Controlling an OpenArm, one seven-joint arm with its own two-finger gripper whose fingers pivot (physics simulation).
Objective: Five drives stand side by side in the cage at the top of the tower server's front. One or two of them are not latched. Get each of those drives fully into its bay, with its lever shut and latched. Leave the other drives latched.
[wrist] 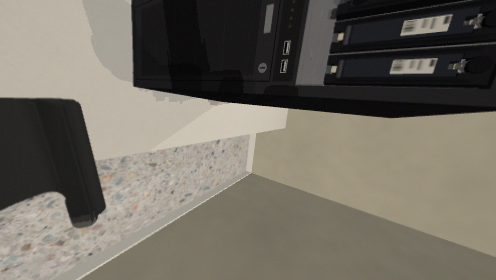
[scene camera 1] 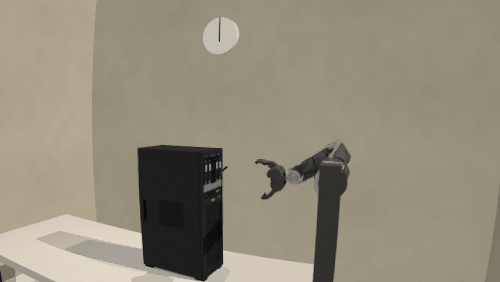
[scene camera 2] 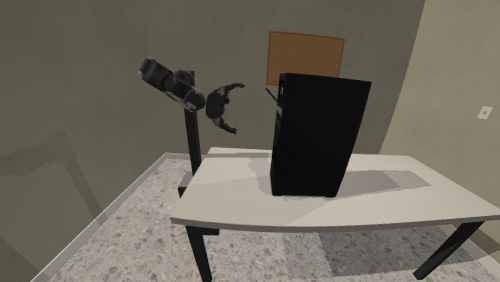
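Observation:
The black tower server stands upright on the table, with the drive cage at the top of its front. One drive's lever sticks out from the cage, swung open; it does not show in the wrist view. In the wrist view, two drives at the cage's lower edge in the picture, one above the other, look flush with levers shut; others are cut off at the top. My gripper is open and empty, in front of the cage and apart from it. One finger shows in the wrist view.
The white table carries the tower. The arm's dark post stands beyond the table's end on the server's front side. A round clock and a brown board hang on the walls.

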